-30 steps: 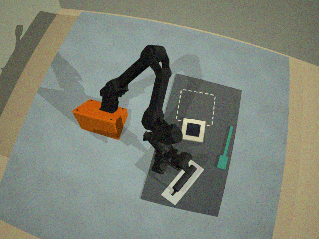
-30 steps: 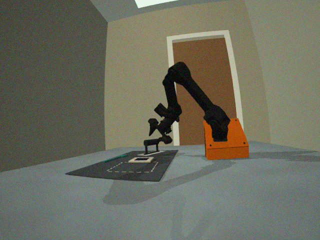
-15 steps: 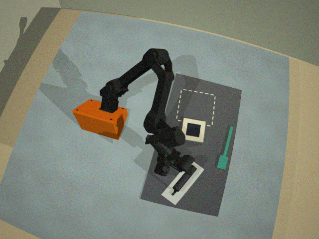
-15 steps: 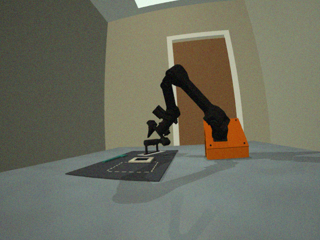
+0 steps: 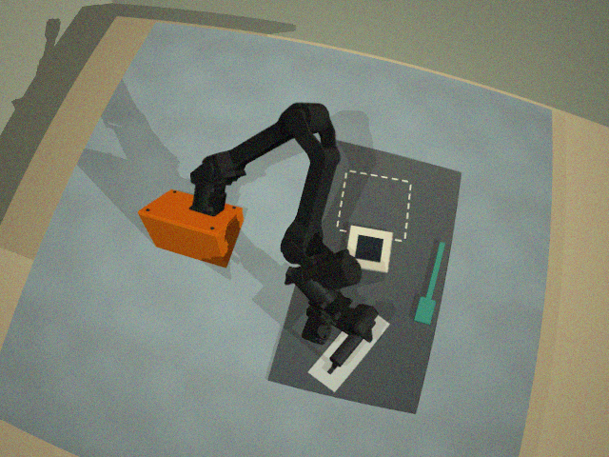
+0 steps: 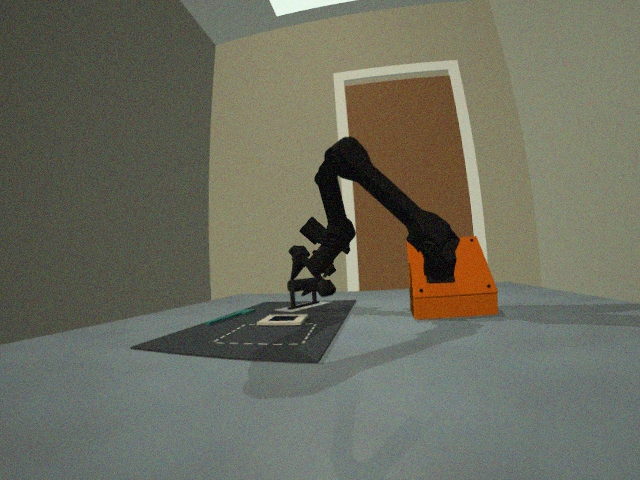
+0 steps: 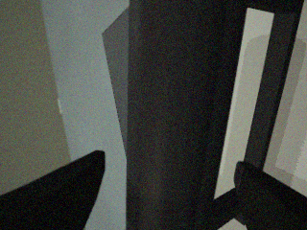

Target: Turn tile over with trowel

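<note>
The trowel is 10 mm behind my gripper tip, 10 mm to the left of it and 20 mm below it. The rest, counted from my gripper tip: tile (40 mm behind, 230 mm to the left, 60 mm below); then teal tool (130 mm ahead, 170 mm to the left, 60 mm below); then dark mat (10 mm behind, 190 mm to the left, 80 mm below).
</note>
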